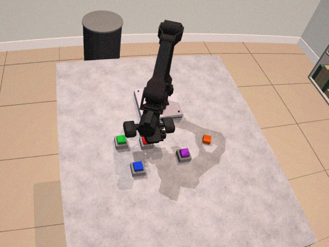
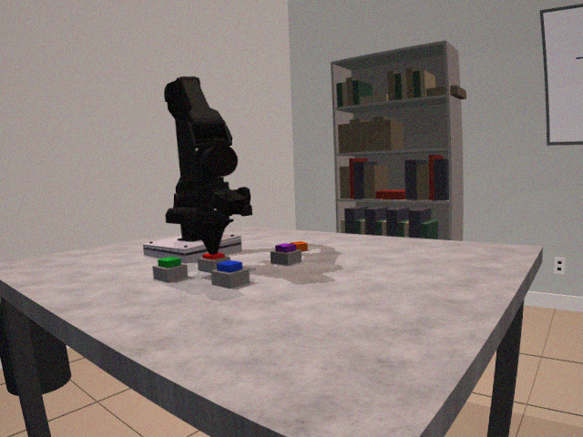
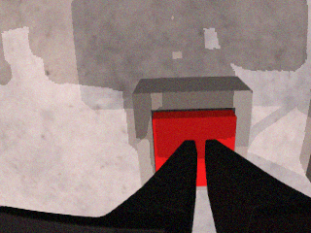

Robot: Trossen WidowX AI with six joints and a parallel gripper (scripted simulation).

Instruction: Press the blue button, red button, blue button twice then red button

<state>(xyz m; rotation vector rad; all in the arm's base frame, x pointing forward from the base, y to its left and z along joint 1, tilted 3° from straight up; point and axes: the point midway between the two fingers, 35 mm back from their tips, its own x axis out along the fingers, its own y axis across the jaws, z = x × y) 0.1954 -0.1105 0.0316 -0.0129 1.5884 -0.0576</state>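
The red button is 10 mm below my gripper tip. From my gripper tip the other things lie so: green button: 20 mm behind, 100 mm to the right; purple button: 80 mm ahead, 130 mm to the left; blue button: 110 mm ahead, 60 mm to the right.
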